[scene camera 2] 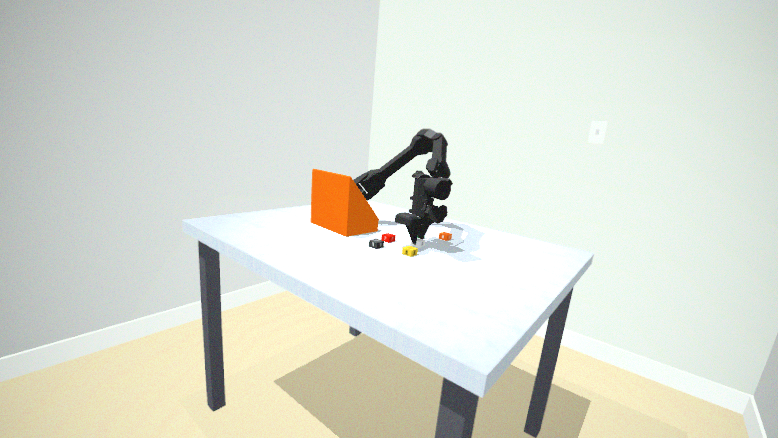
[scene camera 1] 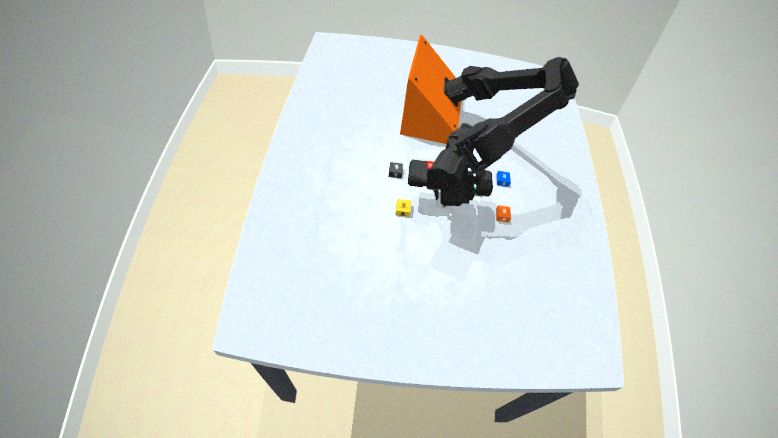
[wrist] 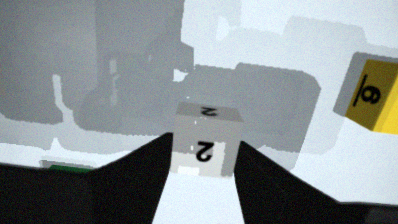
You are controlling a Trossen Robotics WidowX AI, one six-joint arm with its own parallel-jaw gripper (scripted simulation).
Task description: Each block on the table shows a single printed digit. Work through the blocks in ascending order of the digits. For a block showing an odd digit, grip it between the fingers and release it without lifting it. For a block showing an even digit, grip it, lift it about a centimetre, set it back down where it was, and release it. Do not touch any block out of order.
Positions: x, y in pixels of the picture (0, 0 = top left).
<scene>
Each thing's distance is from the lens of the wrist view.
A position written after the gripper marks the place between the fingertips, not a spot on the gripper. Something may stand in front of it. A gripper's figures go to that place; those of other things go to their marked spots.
gripper [wrist: 204, 144]: 11 cm
white block [wrist: 206, 138]: 10 cm
</scene>
